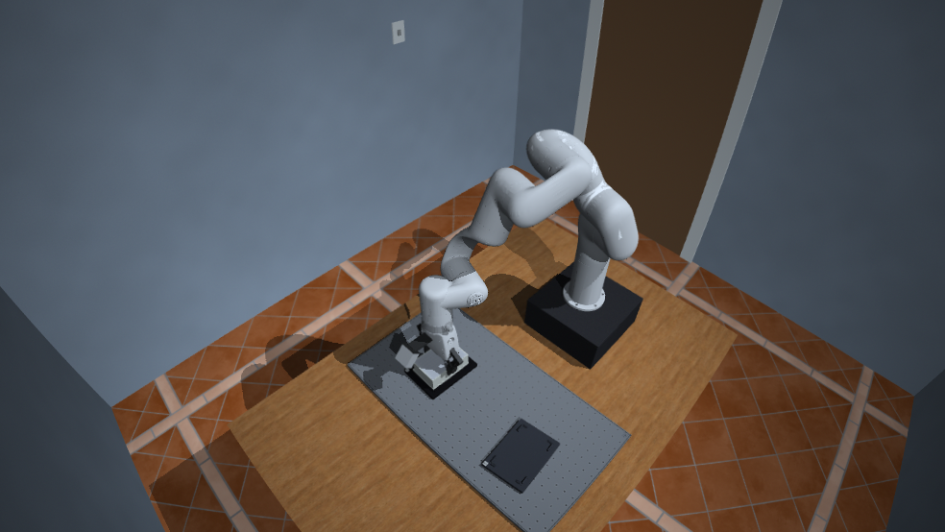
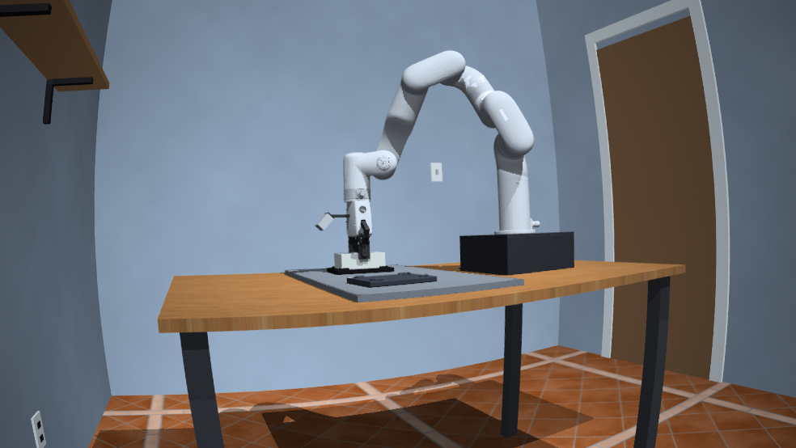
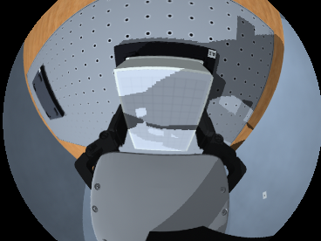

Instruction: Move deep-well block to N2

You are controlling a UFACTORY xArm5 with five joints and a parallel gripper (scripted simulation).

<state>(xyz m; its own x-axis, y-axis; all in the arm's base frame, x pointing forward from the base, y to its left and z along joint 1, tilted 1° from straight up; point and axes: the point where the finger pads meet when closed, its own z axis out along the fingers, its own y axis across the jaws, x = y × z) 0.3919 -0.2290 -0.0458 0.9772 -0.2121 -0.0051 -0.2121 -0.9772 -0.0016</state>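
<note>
The white 96-well deep-well block lies 10 mm below my hand.
</note>
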